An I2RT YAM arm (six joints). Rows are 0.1 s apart.
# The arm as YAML. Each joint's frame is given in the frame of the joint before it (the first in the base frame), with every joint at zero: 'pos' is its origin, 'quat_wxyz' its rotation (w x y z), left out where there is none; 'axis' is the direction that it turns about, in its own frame. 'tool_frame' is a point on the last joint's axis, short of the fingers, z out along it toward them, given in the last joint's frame.
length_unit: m
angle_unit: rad
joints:
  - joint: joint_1
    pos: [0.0, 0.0, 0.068]
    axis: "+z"
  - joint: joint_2
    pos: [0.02, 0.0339, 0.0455]
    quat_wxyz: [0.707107, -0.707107, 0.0, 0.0]
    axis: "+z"
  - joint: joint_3
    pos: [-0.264, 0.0, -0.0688]
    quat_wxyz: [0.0, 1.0, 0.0, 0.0]
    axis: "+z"
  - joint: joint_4
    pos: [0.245, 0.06, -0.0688]
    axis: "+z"
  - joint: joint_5
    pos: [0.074, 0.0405, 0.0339]
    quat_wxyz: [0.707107, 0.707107, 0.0, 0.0]
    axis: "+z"
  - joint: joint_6
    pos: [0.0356, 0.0, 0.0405]
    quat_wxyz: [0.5, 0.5, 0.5, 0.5]
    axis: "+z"
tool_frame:
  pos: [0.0, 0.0, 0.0]
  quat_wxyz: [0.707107, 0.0, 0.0, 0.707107]
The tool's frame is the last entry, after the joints.
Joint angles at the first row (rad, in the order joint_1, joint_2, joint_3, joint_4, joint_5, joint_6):
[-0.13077 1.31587 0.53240 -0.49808 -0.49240 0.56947]
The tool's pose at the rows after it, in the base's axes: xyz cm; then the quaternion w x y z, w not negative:
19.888, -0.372, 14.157, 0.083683, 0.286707, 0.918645, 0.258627
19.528, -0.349, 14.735, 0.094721, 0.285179, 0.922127, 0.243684
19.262, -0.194, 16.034, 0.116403, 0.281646, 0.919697, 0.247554
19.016, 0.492, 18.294, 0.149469, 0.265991, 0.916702, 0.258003
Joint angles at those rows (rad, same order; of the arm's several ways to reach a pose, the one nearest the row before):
[-0.10027 1.29655 0.53838 -0.51891 -0.47269 0.57599]
[-0.09512 1.25710 0.53899 -0.54461 -0.43719 0.57370]
[-0.08763 1.19381 0.55014 -0.56916 -0.43259 0.58618]
[-0.05174 1.10671 0.58319 -0.60398 -0.42712 0.61074]

